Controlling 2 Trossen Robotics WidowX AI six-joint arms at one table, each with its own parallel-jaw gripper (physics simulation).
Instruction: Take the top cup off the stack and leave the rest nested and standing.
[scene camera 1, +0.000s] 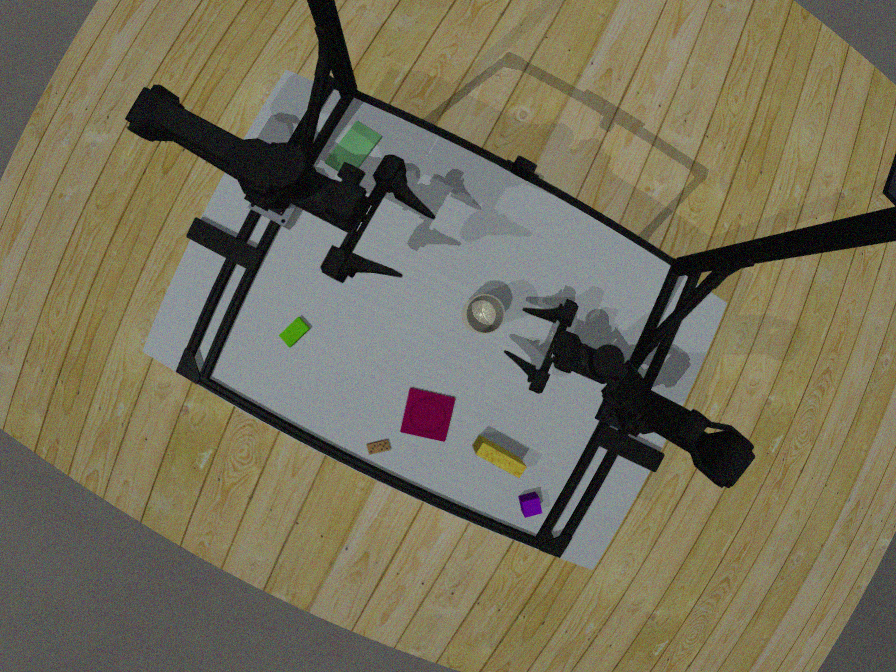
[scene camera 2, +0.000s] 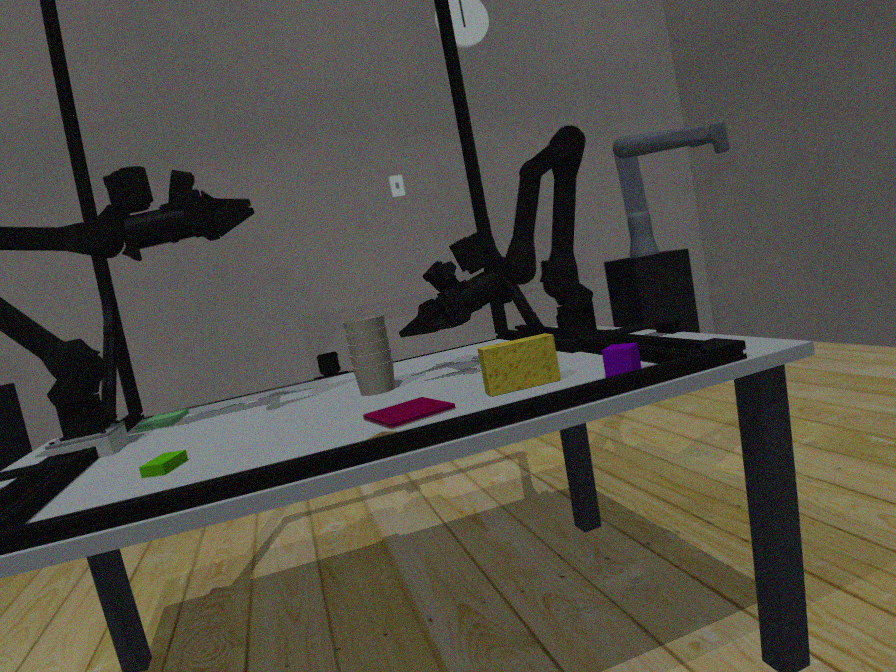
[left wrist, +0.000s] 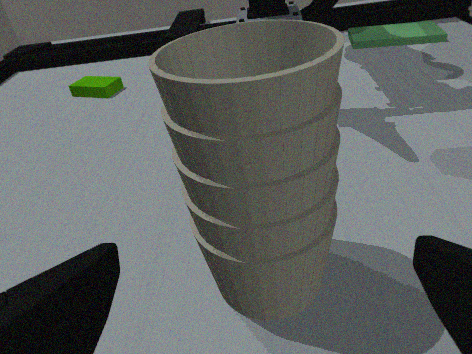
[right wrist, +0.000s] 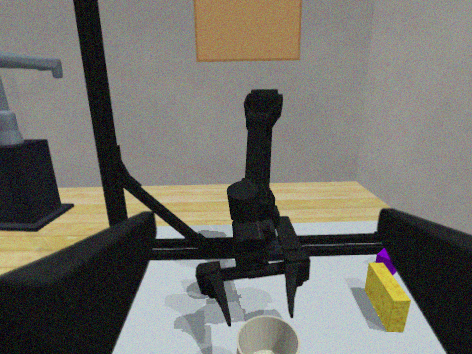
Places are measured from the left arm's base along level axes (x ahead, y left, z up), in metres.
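Pixels of known places: left gripper, fingertip midpoint: (scene camera 1: 513, 329) (scene camera 2: 405, 333) (left wrist: 266, 253) (right wrist: 260, 321); right gripper, fingertip midpoint: (scene camera 1: 418, 246) (scene camera 2: 252, 206) (right wrist: 266, 220); left arm's base, origin of the base link: (scene camera 1: 624, 407) (scene camera 2: 579, 334); right arm's base, origin of the base link: (scene camera 1: 277, 196) (scene camera 2: 86, 433) (left wrist: 267, 12).
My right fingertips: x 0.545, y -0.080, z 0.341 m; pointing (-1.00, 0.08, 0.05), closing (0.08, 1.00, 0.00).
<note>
Ahead of a thing's pixels: the offset from my right fingertips to its top centre. "pt": to the spot under its first point.
A stack of several nested beige cups (scene camera 2: 374, 372) (left wrist: 280, 210) stands upright on the table. Its top cup {0.148 m back, 0.030 m left, 0.228 m down} (scene camera 1: 483, 313) (scene camera 2: 365, 329) (left wrist: 250, 107) (right wrist: 245, 336) has its open rim facing up. My left gripper (scene camera 1: 515, 332) (scene camera 2: 402, 334) (left wrist: 266, 253) (right wrist: 260, 321) is open and empty, just right of the stack in scene camera 1, its fingers pointing toward it without touching. My right gripper (scene camera 1: 417, 245) (scene camera 2: 251, 208) is open and empty, higher than the stack and to its upper left in scene camera 1. The lower cups are hidden in the right wrist view.
A magenta square {pt 0.139 m back, 0.268 m left, 0.354 m down} (scene camera 1: 427, 414) (scene camera 2: 409, 411), a yellow block {0.314 m back, 0.287 m left, 0.292 m down} (scene camera 1: 500, 456) (scene camera 2: 518, 365) (right wrist: 386, 297), a purple cube {0.436 m back, 0.368 m left, 0.322 m down} (scene camera 1: 530, 504) (scene camera 2: 621, 359) and a small tan block {0.072 m back, 0.379 m left, 0.354 m down} (scene camera 1: 378, 446) lie near the front edge. A lime block {0.195 m ahead, 0.224 m left, 0.347 m down} (scene camera 1: 294, 331) (left wrist: 96, 87) and a green slab {0.251 m ahead, 0.195 m right, 0.352 m down} (scene camera 1: 355, 144) (left wrist: 397, 35) lie at the left.
</note>
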